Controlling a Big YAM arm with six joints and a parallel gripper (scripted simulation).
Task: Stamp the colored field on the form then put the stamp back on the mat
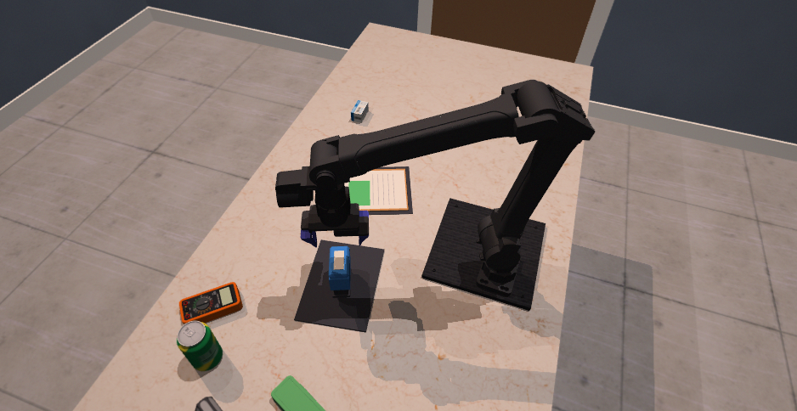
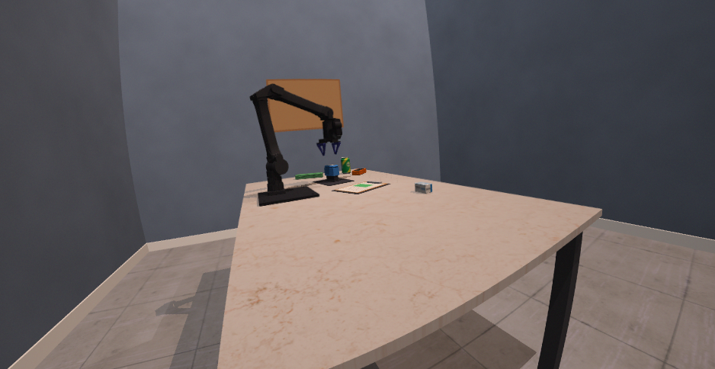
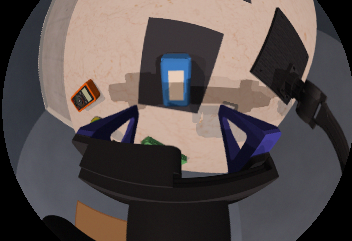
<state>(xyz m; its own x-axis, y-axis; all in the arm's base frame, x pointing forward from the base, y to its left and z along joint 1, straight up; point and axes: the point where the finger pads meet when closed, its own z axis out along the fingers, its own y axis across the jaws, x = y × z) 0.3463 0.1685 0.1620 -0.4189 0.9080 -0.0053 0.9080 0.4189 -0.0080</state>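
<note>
My hand is 120 mm above the stamp. Also, from my hand: form 300 mm to the right, 170 mm below, 80 mm ahead; then dark mat 170 mm below; then green flat object 310 mm to the left, 160 mm below, 90 mm behind.
</note>
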